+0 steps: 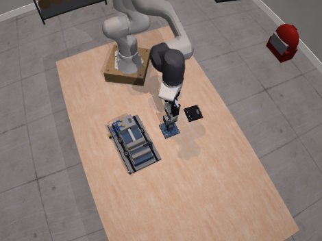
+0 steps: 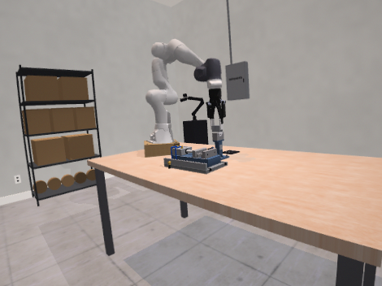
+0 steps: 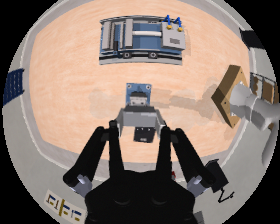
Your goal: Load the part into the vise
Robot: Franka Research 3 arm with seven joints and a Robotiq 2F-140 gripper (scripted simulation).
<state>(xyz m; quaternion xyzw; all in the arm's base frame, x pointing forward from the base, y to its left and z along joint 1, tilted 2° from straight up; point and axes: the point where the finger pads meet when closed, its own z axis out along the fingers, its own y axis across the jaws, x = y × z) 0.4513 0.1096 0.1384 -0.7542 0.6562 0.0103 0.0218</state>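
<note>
Right now my hand is 10 mm to the right of the part and 30 mm above it. Round my hand: vise (30 mm ahead, 210 mm to the right, 170 mm below); black infeed plate (50 mm behind, 170 mm to the left, 210 mm below).
</note>
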